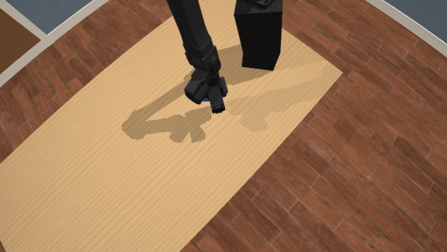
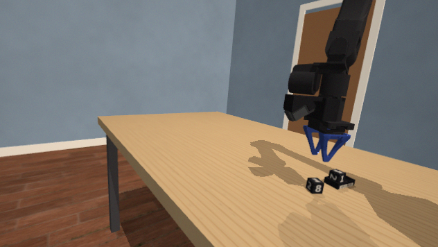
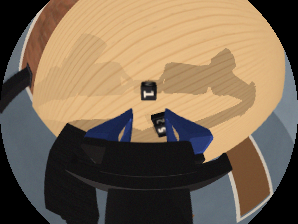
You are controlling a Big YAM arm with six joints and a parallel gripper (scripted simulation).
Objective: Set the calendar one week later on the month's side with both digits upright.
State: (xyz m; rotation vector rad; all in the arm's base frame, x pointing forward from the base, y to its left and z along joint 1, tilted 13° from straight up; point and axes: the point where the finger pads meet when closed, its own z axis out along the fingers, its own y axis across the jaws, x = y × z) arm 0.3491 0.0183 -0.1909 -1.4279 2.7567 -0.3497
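The black date cube lies 8 cm below my hand. The rest, counted from my hand: black tray 10 cm to the right, 9 cm below, 3 cm behind; black cube 9 cm to the right, 7 cm below, 2 cm behind.
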